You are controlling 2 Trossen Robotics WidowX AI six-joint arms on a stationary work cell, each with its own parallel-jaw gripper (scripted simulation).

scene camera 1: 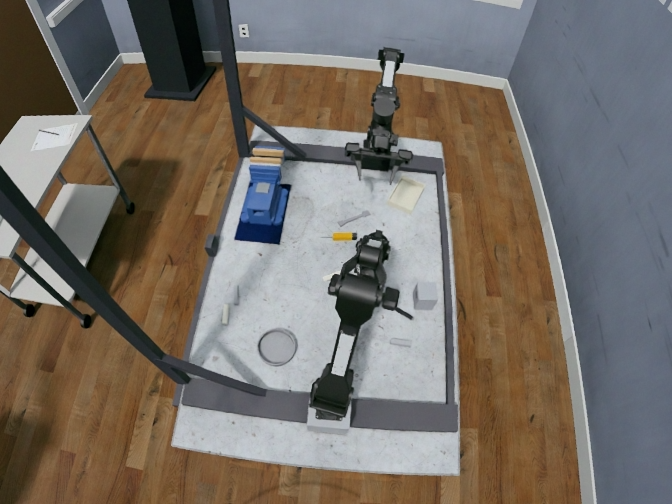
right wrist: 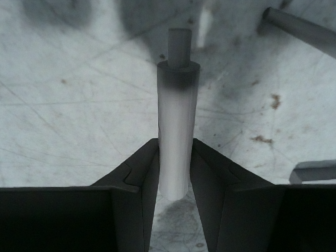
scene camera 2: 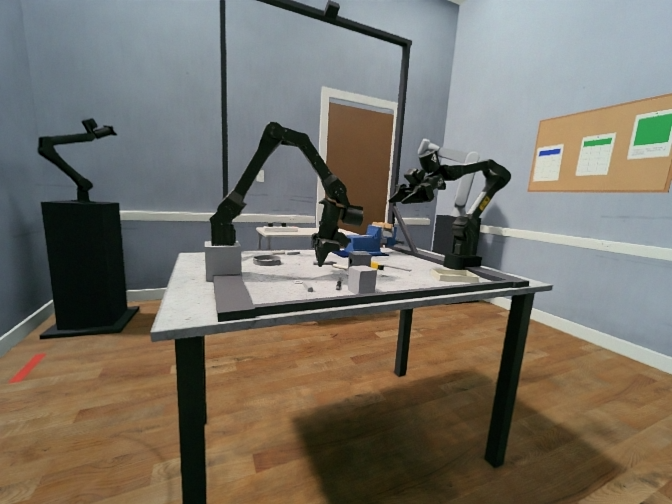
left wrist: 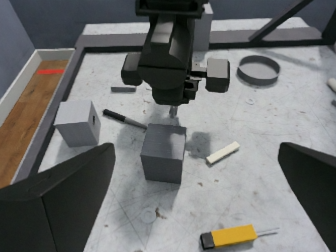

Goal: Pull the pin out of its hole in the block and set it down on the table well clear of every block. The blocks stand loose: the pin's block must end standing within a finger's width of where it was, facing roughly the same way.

Observation:
In view: my left gripper (scene camera 1: 375, 183), my right gripper (scene camera 2: 319, 266), a dark grey block (left wrist: 162, 155) and a round dish (scene camera 1: 276, 345).
The round dish is seen too in the left wrist view (left wrist: 261, 70). My left gripper also shows in scene camera 2 (scene camera 2: 394, 202) and in the left wrist view (left wrist: 195, 150). My right gripper shows as well in the right wrist view (right wrist: 173, 145) and in the left wrist view (left wrist: 176, 100). The right wrist view does not show the dark grey block: it is out of frame. The right wrist view misses the round dish: it is out of frame.

